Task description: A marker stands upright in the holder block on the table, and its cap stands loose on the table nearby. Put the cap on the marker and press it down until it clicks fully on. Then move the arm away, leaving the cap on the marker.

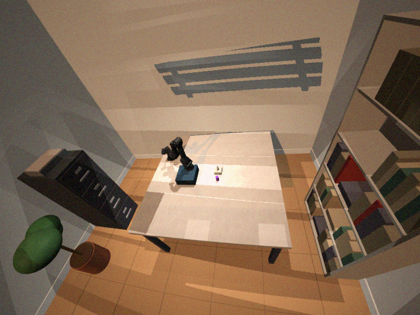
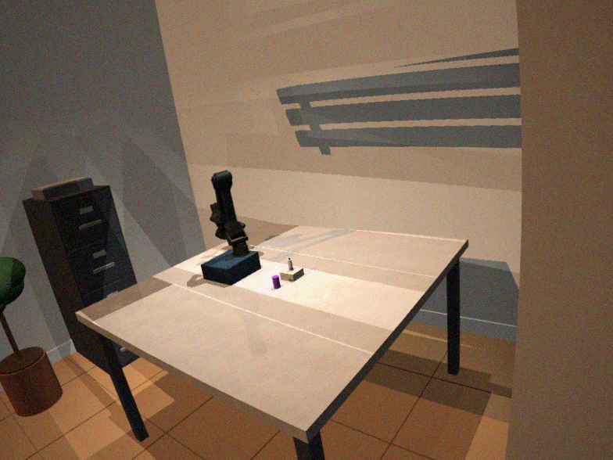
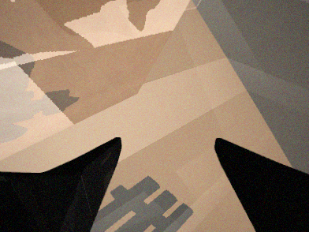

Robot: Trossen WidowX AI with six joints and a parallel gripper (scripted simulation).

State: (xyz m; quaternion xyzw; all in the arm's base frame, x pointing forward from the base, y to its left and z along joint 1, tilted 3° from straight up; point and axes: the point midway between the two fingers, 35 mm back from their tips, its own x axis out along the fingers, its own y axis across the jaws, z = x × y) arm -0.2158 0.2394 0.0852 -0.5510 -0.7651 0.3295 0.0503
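Now: gripper tip 490 mm short of the purple cap, 410 mm to the left of it and 130 mm above it.
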